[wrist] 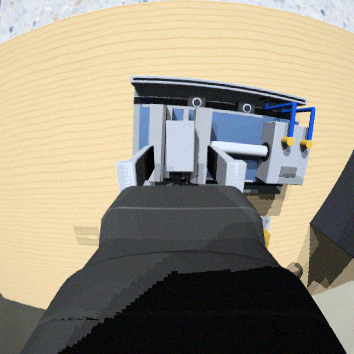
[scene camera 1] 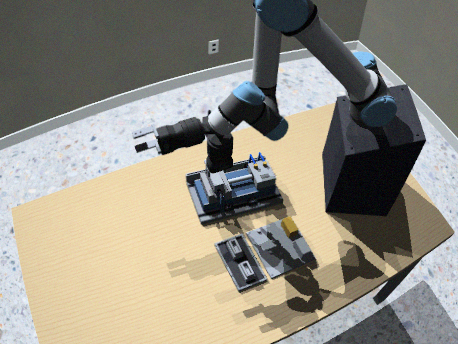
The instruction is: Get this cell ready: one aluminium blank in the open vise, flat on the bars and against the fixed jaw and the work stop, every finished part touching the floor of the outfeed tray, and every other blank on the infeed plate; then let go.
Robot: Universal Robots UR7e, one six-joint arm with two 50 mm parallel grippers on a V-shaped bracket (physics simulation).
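Places are measured from the arm's base along level axes (x left, y up, z ahead), in centimetres.
Pixels of known places: end effector, tool point: (wrist: 180, 160) (scene camera 1: 216, 168).
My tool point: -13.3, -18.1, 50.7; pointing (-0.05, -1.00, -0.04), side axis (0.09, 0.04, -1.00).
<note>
Ahead of a thing's pixels: the offset from my tool point to its top centre, as dx, dy, dz. "*": to the spot under its first point.
An aluminium blank {-0.6, -5.6, -0.2} (wrist: 180, 145) lies between the vise's left jaw {-1.1, -7.6, +2.7} (wrist: 157, 135) and right jaw (wrist: 202, 135). Its seating on the bars and contact with the stop cannot be told. My gripper (wrist: 180, 167) points down over the vise {+0.0, -7.3, -7.2} (scene camera 1: 250, 190) (wrist: 235, 130); it is open, its fingers apart on both sides of the blank's near end. In the scene view its fingertips are hard to make out. Two finished parts {* +21.4, -14.5, +4.2} (scene camera 1: 234, 248) {* +30.7, -14.5, +4.9} (scene camera 1: 246, 271) lie in the dark outfeed tray {* +35.5, -16.5, +4.8} (scene camera 1: 253, 286). A grey block {+31.8, -12.8, -15.5} (scene camera 1: 302, 248), seemingly a blank, is on the infeed plate {+26.9, -16.4, -10.6} (scene camera 1: 265, 257).
The second gripper on the bracket sticks out sideways to the left, above the table's back. A yellow block {+22.6, -12.8, -16.1} (scene camera 1: 289, 226) (wrist: 266, 237) stands at the infeed plate's back corner. Blue handles {* -2.3, -6.2, -19.0} (wrist: 312, 125) rise at the vise's right end. The dark robot pedestal (scene camera 1: 370, 170) stands at the right.
</note>
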